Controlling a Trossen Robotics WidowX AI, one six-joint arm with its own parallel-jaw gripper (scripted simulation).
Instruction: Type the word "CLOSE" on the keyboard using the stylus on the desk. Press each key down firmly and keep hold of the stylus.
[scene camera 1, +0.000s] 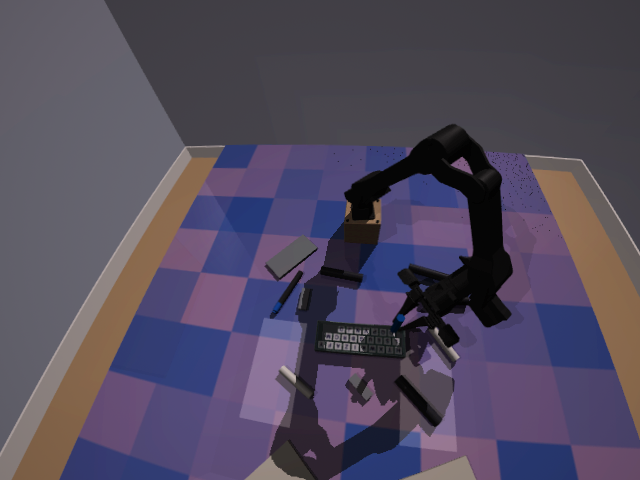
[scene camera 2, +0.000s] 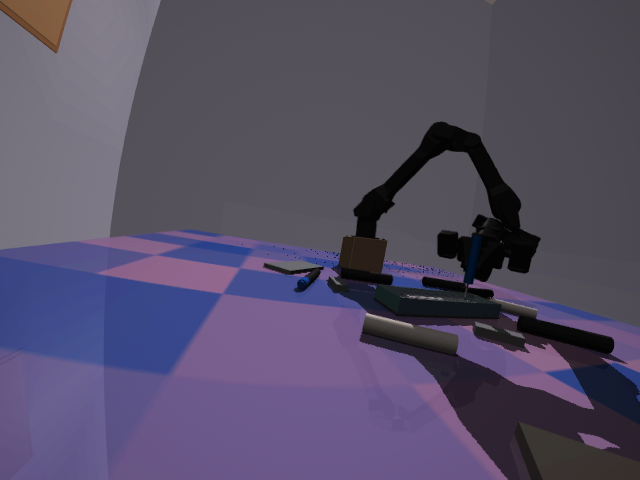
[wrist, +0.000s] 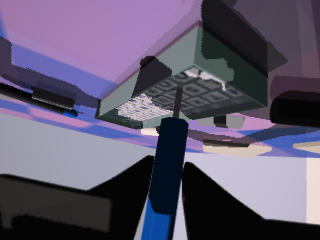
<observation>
In view: my gripper (scene camera 2: 470, 268) and a grey slab (scene camera 1: 287, 259).
My gripper shows as well in scene camera 1 (scene camera 1: 395, 326) and in the wrist view (wrist: 168, 165).
</observation>
